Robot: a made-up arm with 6 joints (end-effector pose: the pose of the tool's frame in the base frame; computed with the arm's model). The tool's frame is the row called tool.
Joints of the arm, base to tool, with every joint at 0 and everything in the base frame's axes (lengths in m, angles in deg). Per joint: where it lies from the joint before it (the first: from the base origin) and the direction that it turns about. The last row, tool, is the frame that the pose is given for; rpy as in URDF.
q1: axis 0 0 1 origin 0.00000 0.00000 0.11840
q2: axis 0.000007 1 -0.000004 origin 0.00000 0.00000 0.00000
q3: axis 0.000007 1 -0.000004 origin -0.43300 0.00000 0.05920
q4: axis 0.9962 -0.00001 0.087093 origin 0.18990 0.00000 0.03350
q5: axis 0.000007 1 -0.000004 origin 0.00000 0.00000 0.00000
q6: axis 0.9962 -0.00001 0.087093 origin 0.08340 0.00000 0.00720
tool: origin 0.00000 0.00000 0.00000 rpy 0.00 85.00 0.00
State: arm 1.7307 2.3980 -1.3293 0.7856 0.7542 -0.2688
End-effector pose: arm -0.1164 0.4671 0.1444 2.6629 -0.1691 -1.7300
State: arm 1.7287 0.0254 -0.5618 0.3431 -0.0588 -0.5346
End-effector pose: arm 0.0362 -0.2171 0.3669 -0.2138 0.8730 1.4272
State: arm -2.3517 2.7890 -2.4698 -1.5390 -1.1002 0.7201
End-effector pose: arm -0.4083 -0.5178 0.1781 -1.7006 0.9375 -2.9223
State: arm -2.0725 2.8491 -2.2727 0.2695 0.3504 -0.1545
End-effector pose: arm -0.3133 -0.5872 0.0497 2.9608 0.7294 0.9362
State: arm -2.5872 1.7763 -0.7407 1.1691 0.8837 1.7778
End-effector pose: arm -0.2086 -0.1993 0.3261 -2.4408 -0.4397 -2.2927
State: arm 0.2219 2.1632 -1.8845 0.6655 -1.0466 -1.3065
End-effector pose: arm 0.5315 0.0741 0.4725 -0.5778 0.8170 -1.2184
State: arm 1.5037 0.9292 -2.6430 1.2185 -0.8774 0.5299
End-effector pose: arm 0.0397 -0.3091 0.7310 -0.8089 -0.6203 -2.6547
